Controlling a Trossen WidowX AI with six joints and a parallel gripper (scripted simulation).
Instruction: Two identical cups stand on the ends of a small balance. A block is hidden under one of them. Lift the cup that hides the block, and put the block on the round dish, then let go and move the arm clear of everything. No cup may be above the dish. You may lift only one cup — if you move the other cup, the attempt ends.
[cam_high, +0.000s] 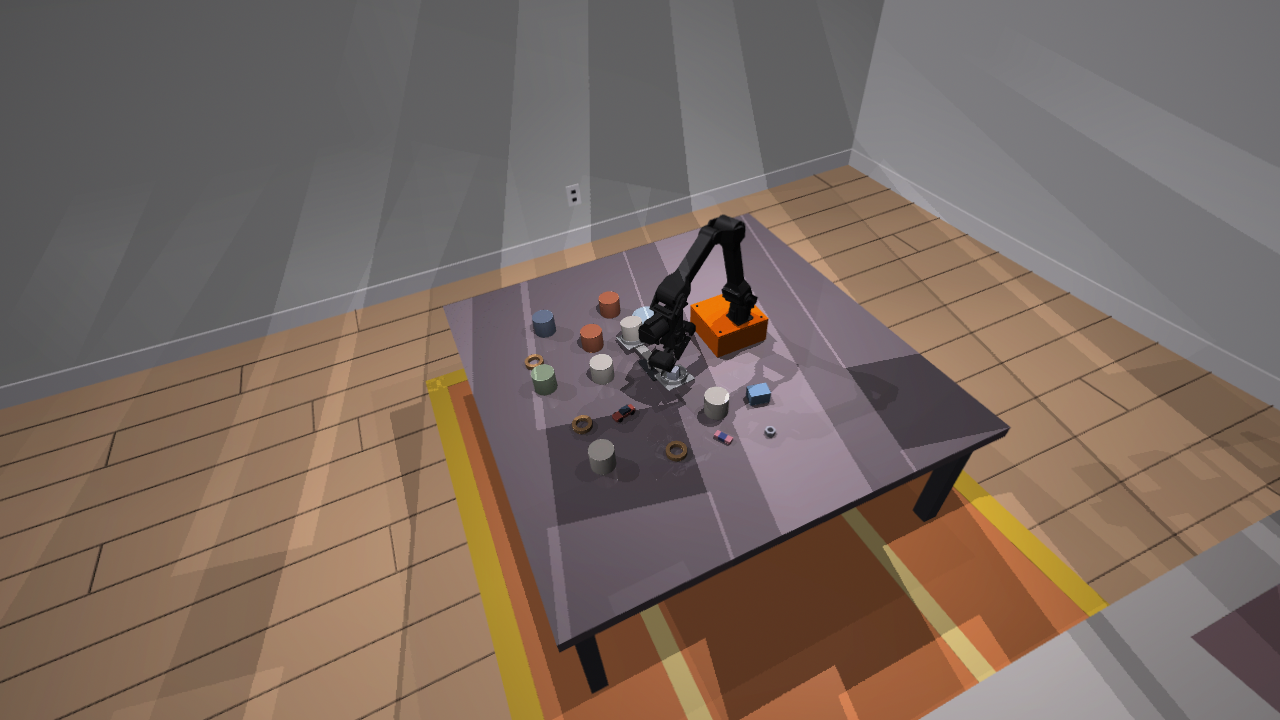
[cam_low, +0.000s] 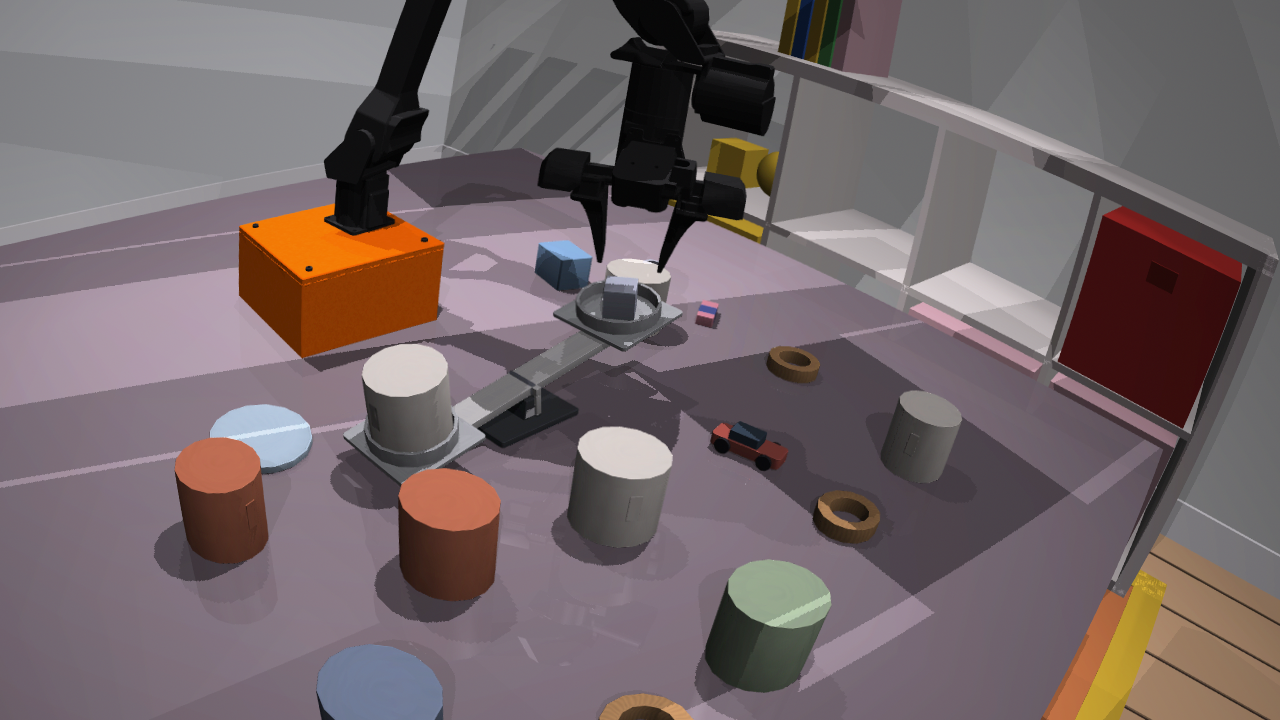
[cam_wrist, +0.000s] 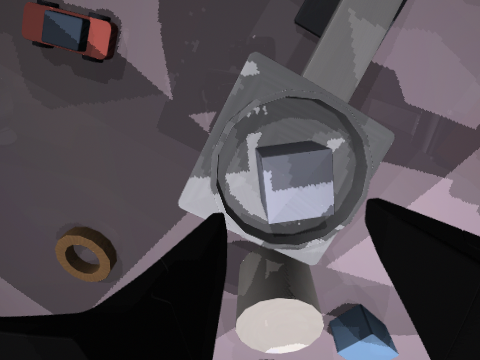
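My gripper tip is now 120 mm past the round dish, 350 mm to the left of it and 120 mm above it. Round my gripper tip: blue block (190 mm behind, 160 mm to the left, 100 mm below); then balance (10 mm behind, 130 mm to the right, 80 mm below); then toy car (170 mm ahead, 10 mm to the right, 110 mm below).
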